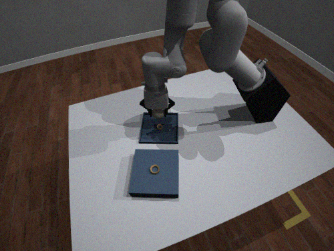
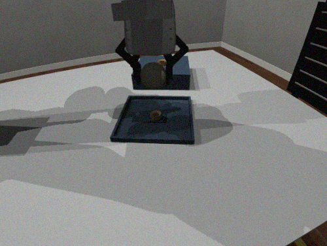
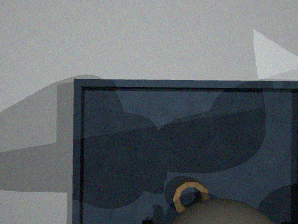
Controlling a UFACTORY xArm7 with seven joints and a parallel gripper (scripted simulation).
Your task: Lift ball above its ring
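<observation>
Right now the beige ball is right at my hand. Round my hand: tray 12 cm below.
</observation>
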